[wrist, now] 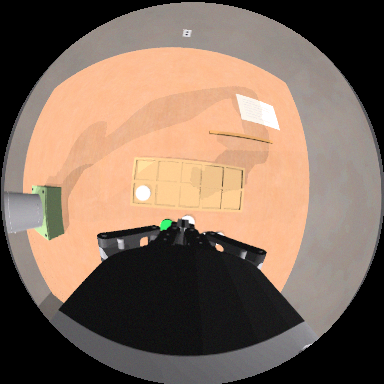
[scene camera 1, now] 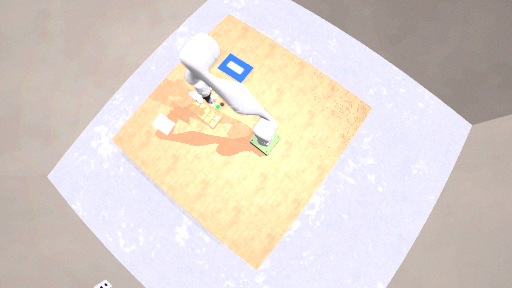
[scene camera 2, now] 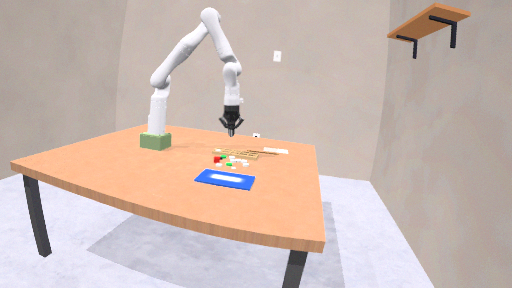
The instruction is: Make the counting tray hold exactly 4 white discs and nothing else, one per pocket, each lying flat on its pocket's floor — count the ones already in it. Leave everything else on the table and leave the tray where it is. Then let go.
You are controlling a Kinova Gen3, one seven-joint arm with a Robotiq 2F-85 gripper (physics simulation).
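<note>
The wooden counting tray [wrist: 186, 208] [scene camera 2: 236, 153] has two rows of pockets. One white disc [wrist: 143, 193] lies in the corner pocket nearest the robot base; the other pockets look empty in the wrist view. My gripper [wrist: 181, 225] [scene camera 2: 231, 134] is shut and empty, raised above the table beside the tray's long side. A loose white disc [wrist: 188, 219] shows just past the fingertips, partly hidden. Several more white pieces [scene camera 2: 245, 164] lie on the table between the tray and the blue board, small in scene camera 2.
Green pieces [scene camera 2: 229, 164] [wrist: 166, 224] and a red block [scene camera 2: 216, 159] lie near the white discs. A blue board [scene camera 2: 201, 179] [scene camera 1: 242, 76] with a white centre lies beyond them. A thin stick [wrist: 241, 137] and a white sheet [wrist: 257, 112] [scene camera 1: 163, 124] lie across the tray. The green base block [scene camera 2: 155, 141] carries the arm.
</note>
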